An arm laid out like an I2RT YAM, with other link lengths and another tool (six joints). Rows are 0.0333 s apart.
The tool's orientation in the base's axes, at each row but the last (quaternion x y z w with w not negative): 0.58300 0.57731 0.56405 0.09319; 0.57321 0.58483 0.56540 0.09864; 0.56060 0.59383 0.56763 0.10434; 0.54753 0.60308 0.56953 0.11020; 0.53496 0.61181 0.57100 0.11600; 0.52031 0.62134 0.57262 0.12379; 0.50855 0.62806 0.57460 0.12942; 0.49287 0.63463 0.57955 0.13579; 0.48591 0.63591 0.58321 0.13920; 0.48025 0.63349 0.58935 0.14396; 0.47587 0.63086 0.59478 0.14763; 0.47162 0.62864 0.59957 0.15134; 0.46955 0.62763 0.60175 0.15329
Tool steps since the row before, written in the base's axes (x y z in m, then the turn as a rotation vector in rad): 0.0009 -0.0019 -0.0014 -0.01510 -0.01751 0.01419; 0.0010 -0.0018 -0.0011 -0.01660 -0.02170 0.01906; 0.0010 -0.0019 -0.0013 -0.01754 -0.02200 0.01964; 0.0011 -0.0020 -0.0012 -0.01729 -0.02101 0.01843; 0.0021 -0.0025 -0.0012 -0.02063 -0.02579 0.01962; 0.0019 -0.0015 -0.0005 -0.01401 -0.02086 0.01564; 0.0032 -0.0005 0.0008 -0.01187 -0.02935 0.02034; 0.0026 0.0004 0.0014 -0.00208 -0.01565 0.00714; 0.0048 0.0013 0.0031 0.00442 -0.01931 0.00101; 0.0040 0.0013 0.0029 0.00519 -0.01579 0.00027; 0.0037 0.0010 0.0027 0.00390 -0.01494 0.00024; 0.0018 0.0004 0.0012 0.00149 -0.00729 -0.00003; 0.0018 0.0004 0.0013 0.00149 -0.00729 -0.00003
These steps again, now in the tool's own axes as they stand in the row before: -0.0025 0.0000 0.0001 -0.00125 0.00774 -0.02597; -0.0023 0.0002 0.0002 -0.00145 0.01192 -0.03107; -0.0025 0.0000 0.0001 -0.00105 0.01194 -0.03215; -0.0026 0.0001 0.0001 -0.00096 0.01085 -0.03100; -0.0034 0.0007 0.0005 -0.00283 0.01116 -0.03665; -0.0022 0.0008 0.0007 -0.00354 0.01019 -0.02756; -0.0015 0.0023 0.0019 -0.00920 0.01675 -0.03241; -0.0004 0.0024 0.0018 -0.00841 0.00770 -0.01304; -0.0001 0.0047 0.0035 -0.01684 0.00584 -0.00871; 0.0001 0.0041 0.0030 -0.01476 0.00498 -0.00579; -0.0001 0.0038 0.0027 -0.01347 0.00427 -0.00624; -0.0002 0.0018 0.0013 -0.00642 0.00178 -0.00332; -0.0001 0.0018 0.0013 -0.00642 0.00178 -0.00332
